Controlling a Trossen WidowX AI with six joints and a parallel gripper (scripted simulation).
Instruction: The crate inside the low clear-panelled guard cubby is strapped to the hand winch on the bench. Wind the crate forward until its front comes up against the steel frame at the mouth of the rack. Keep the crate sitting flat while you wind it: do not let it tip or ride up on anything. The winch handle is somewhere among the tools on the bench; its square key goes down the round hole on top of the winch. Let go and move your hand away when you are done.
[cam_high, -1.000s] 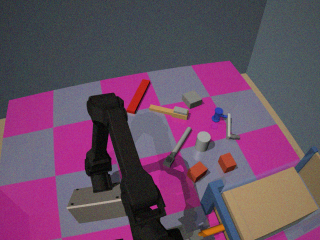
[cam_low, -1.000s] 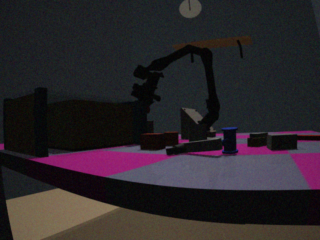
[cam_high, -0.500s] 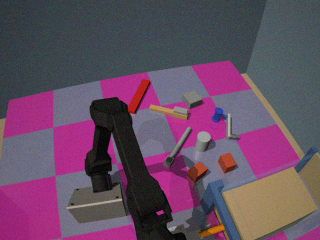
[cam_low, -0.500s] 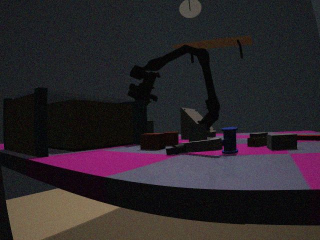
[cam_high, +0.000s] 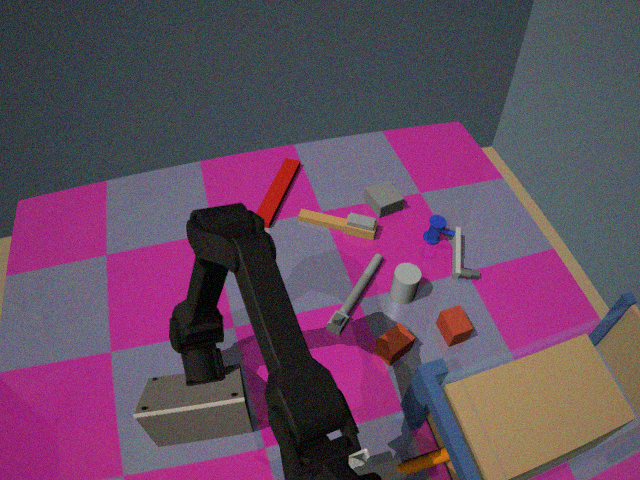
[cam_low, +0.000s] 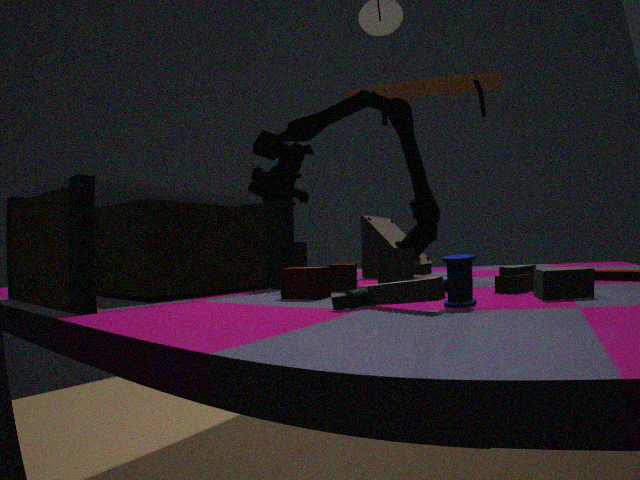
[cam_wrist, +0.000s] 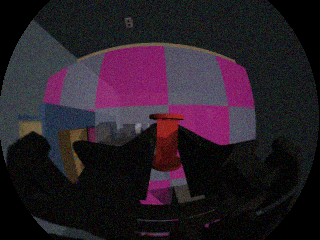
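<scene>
The winch handle with red hub lies 3 cm ahead of my gripper tip, 4 cm to the left of it and 4 cm below it. Round my gripper tip: winch 6 cm ahead, 7 cm to the left, 11 cm below; blue steel frame 23 cm ahead, 9 cm to the left, 3 cm below; red knob 2 cm to the left, 1 cm below.
</scene>
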